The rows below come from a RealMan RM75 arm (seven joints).
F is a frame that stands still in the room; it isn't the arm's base.
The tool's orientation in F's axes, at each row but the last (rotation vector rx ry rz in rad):
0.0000 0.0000 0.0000
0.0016 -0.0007 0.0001
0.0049 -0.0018 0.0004
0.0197 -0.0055 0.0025
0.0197 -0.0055 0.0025
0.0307 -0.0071 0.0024
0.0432 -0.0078 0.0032
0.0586 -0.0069 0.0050
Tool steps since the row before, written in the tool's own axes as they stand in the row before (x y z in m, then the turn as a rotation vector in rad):
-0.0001 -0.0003 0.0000 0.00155 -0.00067 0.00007
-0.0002 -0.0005 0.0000 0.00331 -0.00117 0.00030
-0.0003 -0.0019 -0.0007 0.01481 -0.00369 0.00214
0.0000 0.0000 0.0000 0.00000 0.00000 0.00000
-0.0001 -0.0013 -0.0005 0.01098 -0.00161 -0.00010
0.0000 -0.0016 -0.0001 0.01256 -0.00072 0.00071
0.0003 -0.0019 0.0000 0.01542 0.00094 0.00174
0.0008 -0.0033 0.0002 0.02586 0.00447 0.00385
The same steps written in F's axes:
-0.0001 -0.0003 0.0000 0.00155 -0.00067 0.00007
-0.0002 -0.0005 0.0000 0.00331 -0.00117 0.00030
-0.0003 -0.0019 -0.0007 0.01481 -0.00369 0.00215
0.0000 0.0000 0.0000 0.00000 0.00000 0.00000
-0.0001 -0.0013 -0.0005 0.01098 -0.00158 -0.00007
0.0000 -0.0016 -0.0001 0.01256 -0.00071 0.00078
0.0003 -0.0019 -0.0001 0.01540 0.00091 0.00190
0.0008 -0.0033 0.0000 0.02581 0.00436 0.00429

